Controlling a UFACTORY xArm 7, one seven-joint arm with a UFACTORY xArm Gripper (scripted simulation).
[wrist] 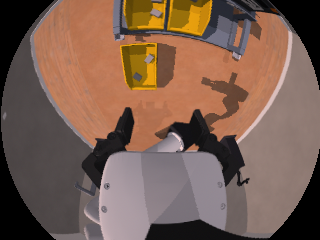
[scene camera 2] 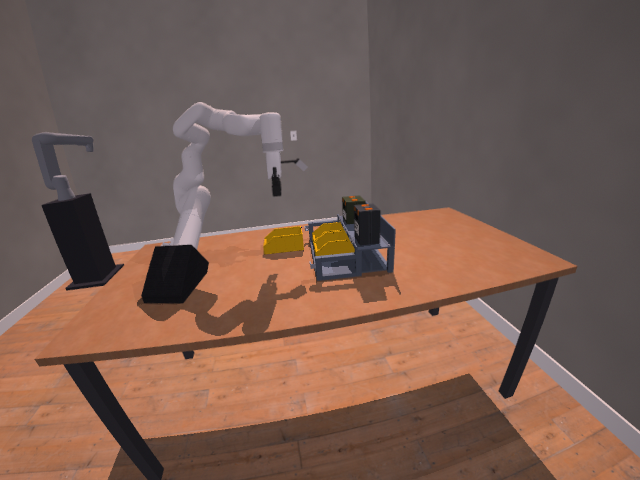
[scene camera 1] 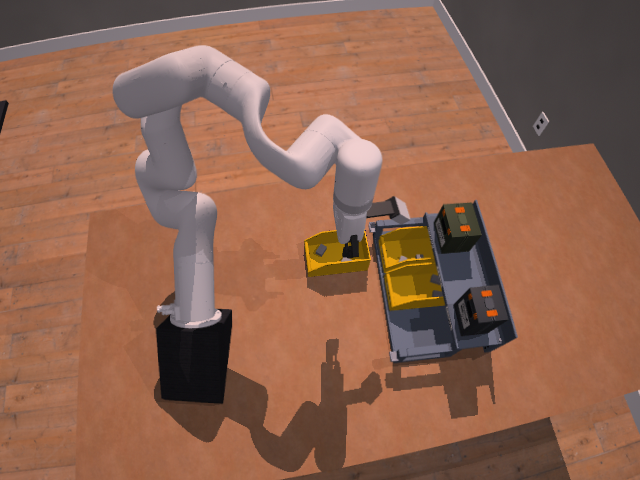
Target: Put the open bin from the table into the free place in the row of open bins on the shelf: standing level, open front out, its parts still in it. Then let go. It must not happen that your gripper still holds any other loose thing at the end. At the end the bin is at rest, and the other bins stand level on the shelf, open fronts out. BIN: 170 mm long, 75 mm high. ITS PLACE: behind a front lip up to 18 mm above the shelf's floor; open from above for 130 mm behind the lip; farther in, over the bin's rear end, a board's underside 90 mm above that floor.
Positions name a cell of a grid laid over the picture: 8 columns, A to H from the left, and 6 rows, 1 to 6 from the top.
yellow open bin: wrist D2; scene camera 2 D3; scene camera 1 E4
